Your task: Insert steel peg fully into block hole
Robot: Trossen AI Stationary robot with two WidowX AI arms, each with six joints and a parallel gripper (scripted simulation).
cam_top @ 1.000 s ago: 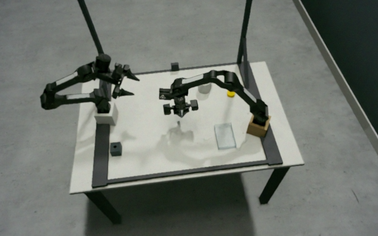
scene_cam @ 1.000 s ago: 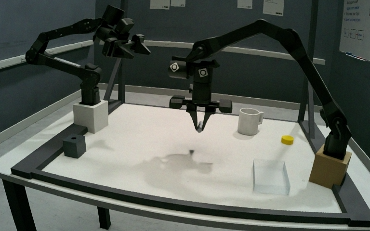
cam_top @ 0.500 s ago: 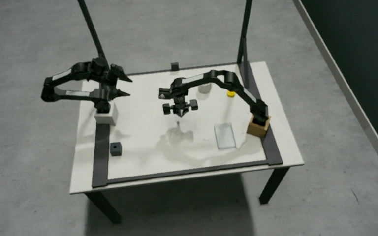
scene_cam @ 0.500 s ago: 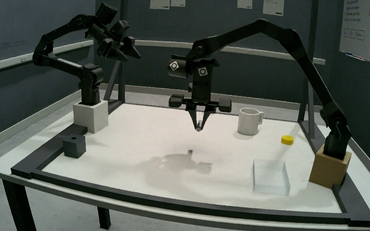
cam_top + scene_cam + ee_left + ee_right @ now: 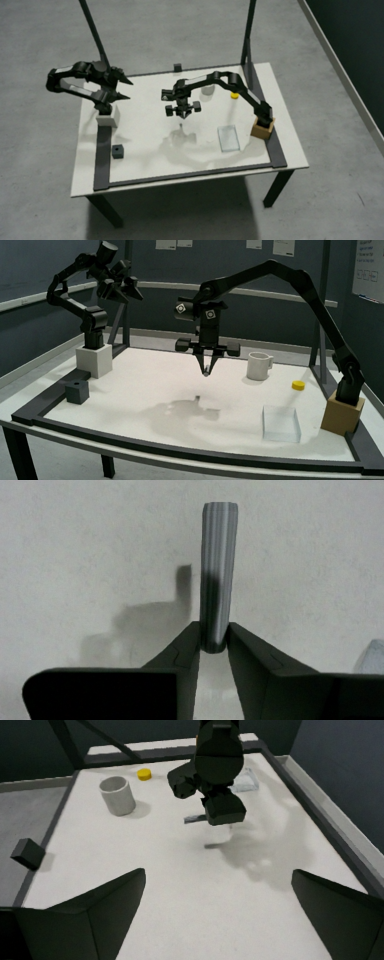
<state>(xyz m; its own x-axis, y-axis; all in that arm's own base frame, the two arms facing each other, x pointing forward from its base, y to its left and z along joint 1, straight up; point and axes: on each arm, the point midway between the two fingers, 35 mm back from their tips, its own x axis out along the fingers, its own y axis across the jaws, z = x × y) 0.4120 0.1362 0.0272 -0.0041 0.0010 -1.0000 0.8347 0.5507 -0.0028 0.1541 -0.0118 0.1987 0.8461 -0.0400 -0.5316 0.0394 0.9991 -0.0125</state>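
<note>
My right hand is 28 cm to the right of the steel peg, 21 cm above it and 2 cm past it. Round my right hand: white mug 40 cm to the left, 27 cm behind, 26 cm below; then clear box 53 cm to the left, 29 cm below, 7 cm ahead; then dark block 26 cm below, 21 cm ahead, 5 cm to the right.
Right now the steel peg is 3 cm behind my left hand, 1 cm to the right of it and 3 cm below it. From my left hand the other things lie so: white mug: 27 cm behind, 11 cm to the left, 8 cm below; clear box: 7 cm ahead, 25 cm to the left, 11 cm below; dark block: 21 cm ahead, 33 cm to the right, 8 cm below.
</note>
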